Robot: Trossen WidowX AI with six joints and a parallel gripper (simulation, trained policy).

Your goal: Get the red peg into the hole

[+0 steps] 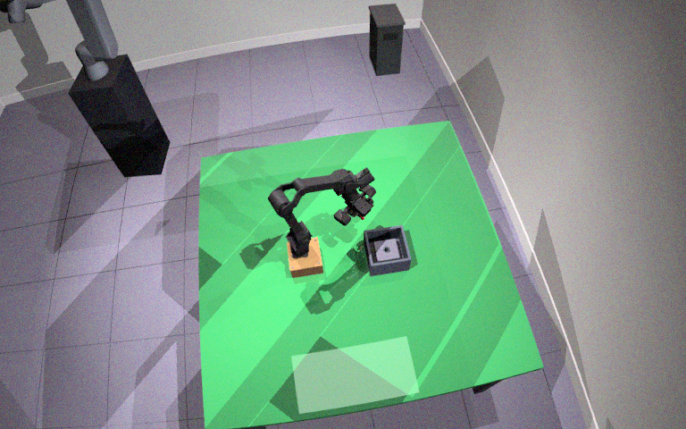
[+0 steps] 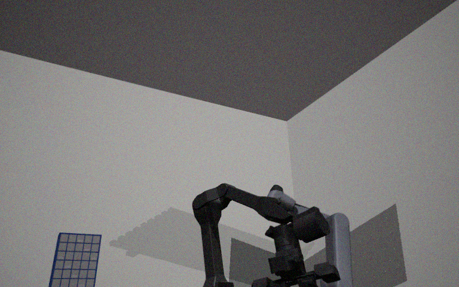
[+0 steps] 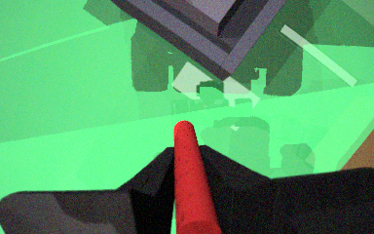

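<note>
Now: gripper tip 12 cm to the left of the pale plate, 10 cm short of it and 9 cm above it. From my gripper tip the other things lie so: grey box: 12 cm to the right, 11 cm below, 10 cm ahead; red peg: 2 cm above.
</note>
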